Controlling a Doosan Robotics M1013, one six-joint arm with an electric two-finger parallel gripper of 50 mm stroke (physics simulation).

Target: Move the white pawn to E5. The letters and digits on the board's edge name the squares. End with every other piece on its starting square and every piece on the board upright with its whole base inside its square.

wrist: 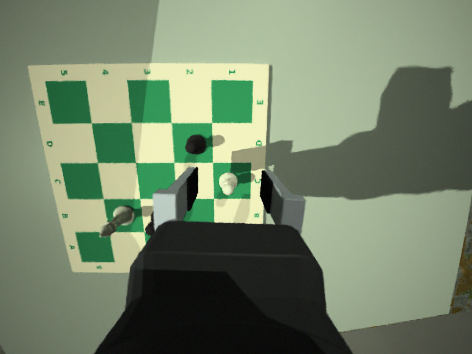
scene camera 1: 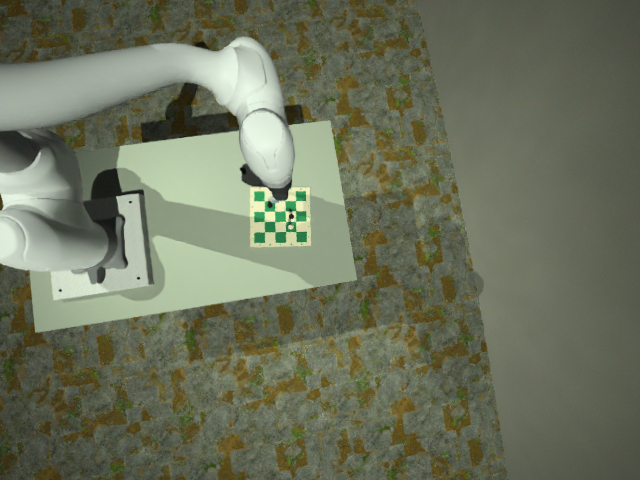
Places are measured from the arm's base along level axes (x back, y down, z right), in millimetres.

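Where they show: gripper, fingertip midpoint: [wrist: 229, 181]; arm's base, link origin: [scene camera 1: 99, 245].
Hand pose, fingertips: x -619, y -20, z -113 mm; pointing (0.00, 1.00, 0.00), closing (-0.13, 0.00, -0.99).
Things, the pixels of their top centre, and the offset from my fingertips. "pt": a spot on its surface instead. Level surfaces: height alone.
- short white pawn, top centre: [wrist: 227, 191] dx -11, dy +11, dz +3 mm
- board, top centre: [wrist: 156, 181] [scene camera 1: 280, 216] dx -5, dy +43, dz +75 mm
- Square E5, surface spot: [wrist: 68, 102] [scene camera 1: 259, 237] pt dx +78, dy +43, dz +144 mm
- taller white piece, top centre: [wrist: 99, 236] [scene camera 1: 290, 225] dx -38, dy -1, dz +115 mm
- pale table, surface height: dy +49 mm
The short white pawn [wrist: 228, 183] stands upright on C1 in the wrist view; the arm and gripper hide it in the scene view. My gripper [wrist: 229, 181] [scene camera 1: 278, 197] is open and empty, pointing down above the C1 side of the board [wrist: 165, 71] [scene camera 1: 306, 241]. In the wrist view the pawn shows between the two fingers, ungripped. Square E5 [wrist: 68, 102] [scene camera 1: 259, 237] is a bare green corner square. A black piece [wrist: 195, 144] [scene camera 1: 269, 204] stands on D2. A taller white piece [wrist: 123, 216] [scene camera 1: 291, 226] stands on B4.
Another black piece [wrist: 150, 228] [scene camera 1: 291, 216] stands on B3, mostly hidden by the left finger in the wrist view. The gripper body covers part of rows A and B there. The board lies on a pale table [scene camera 1: 206, 279] [wrist: 375, 260]. The robot's base plate [scene camera 1: 136, 248] is left of it.
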